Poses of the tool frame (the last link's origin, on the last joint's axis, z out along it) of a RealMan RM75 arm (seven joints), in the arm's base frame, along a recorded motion.
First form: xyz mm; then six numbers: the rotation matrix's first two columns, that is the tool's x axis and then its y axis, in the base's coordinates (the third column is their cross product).
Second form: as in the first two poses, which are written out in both.
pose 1, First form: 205, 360, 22, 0.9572, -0.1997, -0.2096, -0.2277, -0.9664, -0.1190
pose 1, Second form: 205, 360, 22, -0.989, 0.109, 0.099, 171.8
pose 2, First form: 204, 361, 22, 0.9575, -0.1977, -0.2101, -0.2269, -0.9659, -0.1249
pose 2, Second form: 204, 361, 22, -0.989, 0.108, 0.099, 171.5
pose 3, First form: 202, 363, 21, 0.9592, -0.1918, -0.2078, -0.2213, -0.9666, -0.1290
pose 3, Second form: 202, 363, 21, -0.990, 0.105, 0.098, 171.3
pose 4, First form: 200, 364, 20, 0.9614, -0.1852, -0.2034, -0.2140, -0.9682, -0.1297
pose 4, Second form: 200, 364, 20, -0.990, 0.101, 0.096, 171.3
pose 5, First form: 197, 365, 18, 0.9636, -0.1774, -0.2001, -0.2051, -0.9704, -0.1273
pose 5, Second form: 197, 365, 18, -0.991, 0.097, 0.094, 171.6
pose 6, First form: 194, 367, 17, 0.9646, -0.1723, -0.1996, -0.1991, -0.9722, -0.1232
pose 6, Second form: 194, 367, 17, -0.991, 0.094, 0.094, 171.8
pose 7, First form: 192, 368, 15, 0.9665, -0.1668, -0.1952, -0.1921, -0.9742, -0.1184
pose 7, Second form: 192, 368, 15, -0.992, 0.091, 0.093, 172.2
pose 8, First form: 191, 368, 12, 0.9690, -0.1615, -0.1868, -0.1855, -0.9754, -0.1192
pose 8, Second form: 191, 368, 12, -0.992, 0.088, 0.089, 172.2
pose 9, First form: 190, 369, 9, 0.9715, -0.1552, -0.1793, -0.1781, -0.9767, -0.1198
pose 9, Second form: 190, 369, 9, -0.993, 0.084, 0.085, 172.2
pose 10, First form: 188, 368, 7, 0.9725, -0.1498, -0.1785, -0.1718, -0.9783, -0.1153
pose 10, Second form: 188, 368, 7, -0.993, 0.081, 0.085, 172.5
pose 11, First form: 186, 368, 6, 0.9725, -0.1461, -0.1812, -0.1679, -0.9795, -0.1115
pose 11, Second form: 186, 368, 6, -0.993, 0.079, 0.087, 172.8
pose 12, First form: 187, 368, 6, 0.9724, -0.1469, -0.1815, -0.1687, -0.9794, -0.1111
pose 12, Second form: 187, 368, 6, -0.993, 0.080, 0.087, 172.8
